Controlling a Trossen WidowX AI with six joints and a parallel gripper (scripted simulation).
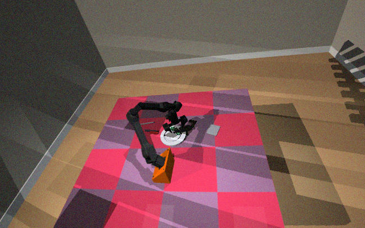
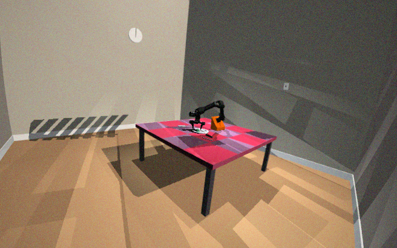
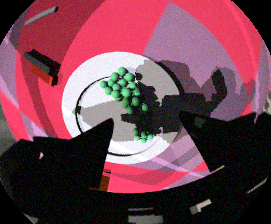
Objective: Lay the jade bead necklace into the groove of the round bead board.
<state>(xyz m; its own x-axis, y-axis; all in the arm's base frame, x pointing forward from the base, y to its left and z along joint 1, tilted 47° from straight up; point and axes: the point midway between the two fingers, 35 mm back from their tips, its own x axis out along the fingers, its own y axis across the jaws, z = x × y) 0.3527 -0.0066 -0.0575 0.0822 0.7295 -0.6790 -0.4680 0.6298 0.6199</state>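
The round white bead board lies 30 mm behind my gripper tip, 30 mm to the left of it and 10 mm below it. The rest, counted from my gripper tip: red-handled tool (10 mm ahead, 210 mm to the left, 20 mm below); then flat grey pad (280 mm to the right, 20 mm below); then thin white rod (120 mm ahead, 280 mm to the left, 20 mm below).
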